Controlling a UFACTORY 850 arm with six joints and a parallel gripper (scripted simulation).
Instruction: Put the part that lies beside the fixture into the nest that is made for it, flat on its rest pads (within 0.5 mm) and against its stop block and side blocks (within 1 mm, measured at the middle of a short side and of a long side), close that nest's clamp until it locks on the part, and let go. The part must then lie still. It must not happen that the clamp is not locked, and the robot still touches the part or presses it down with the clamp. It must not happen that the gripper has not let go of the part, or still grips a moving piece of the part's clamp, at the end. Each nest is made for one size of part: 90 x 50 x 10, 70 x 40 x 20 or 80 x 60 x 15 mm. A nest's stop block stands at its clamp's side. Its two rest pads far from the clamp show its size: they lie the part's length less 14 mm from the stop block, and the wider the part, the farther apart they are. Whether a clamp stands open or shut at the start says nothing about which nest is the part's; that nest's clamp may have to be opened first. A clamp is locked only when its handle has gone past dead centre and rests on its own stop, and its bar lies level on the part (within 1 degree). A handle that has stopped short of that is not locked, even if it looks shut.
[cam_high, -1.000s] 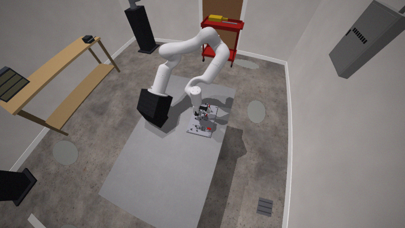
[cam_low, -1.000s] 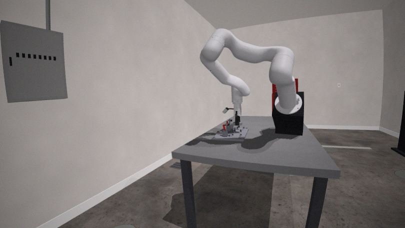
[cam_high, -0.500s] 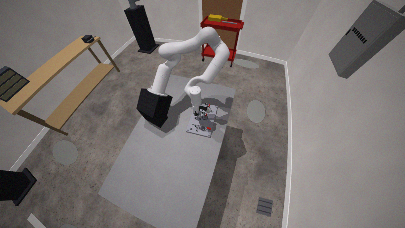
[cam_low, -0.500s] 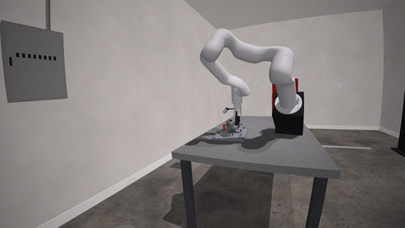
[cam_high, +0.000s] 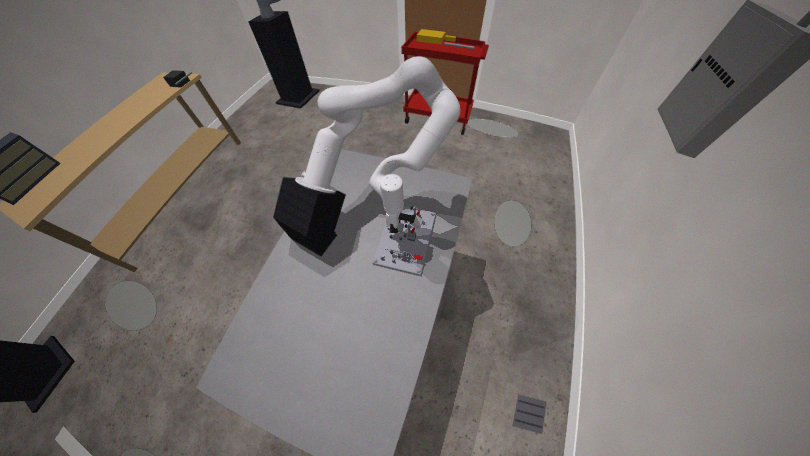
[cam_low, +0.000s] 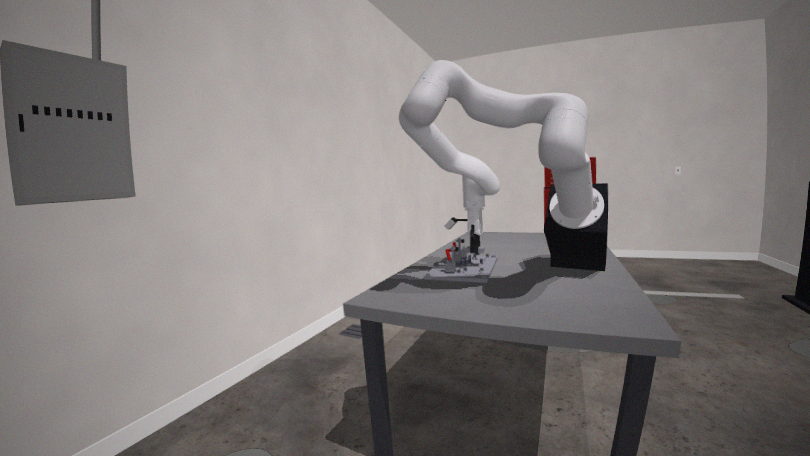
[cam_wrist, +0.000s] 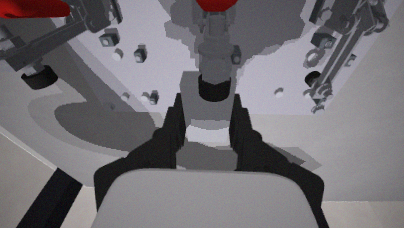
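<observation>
Right now the grey fixture plate is 50 mm ahead of my hand and 80 mm below it. The rest, counted from my hand: grey block part: 10 mm below.
</observation>
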